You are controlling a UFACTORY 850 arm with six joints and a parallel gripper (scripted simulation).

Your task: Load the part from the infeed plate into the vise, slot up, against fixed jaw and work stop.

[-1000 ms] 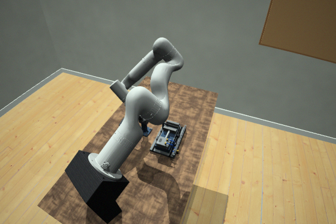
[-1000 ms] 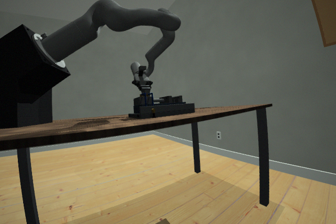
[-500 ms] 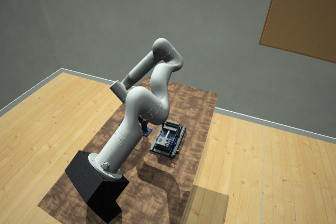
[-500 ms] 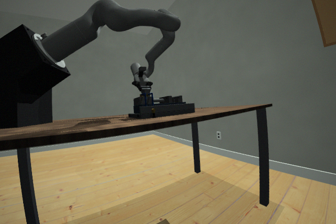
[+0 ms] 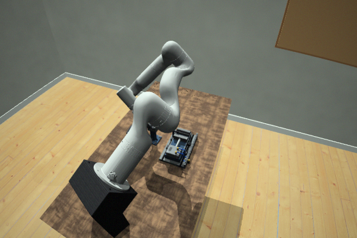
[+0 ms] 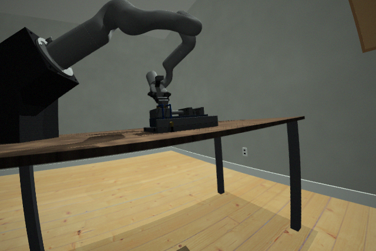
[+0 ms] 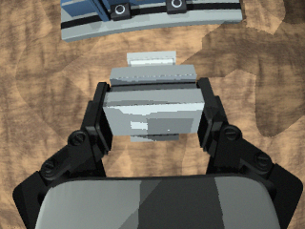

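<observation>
Now: hand 10 mm past the part and 10 mm to the left of it. Round my hand: work stop (30 mm behind, 180 mm to the right, 80 mm below); then moving jaw (80 mm behind, 200 mm to the right, 100 mm below); then V-block post (10 mm to the right, 110 mm below).
</observation>
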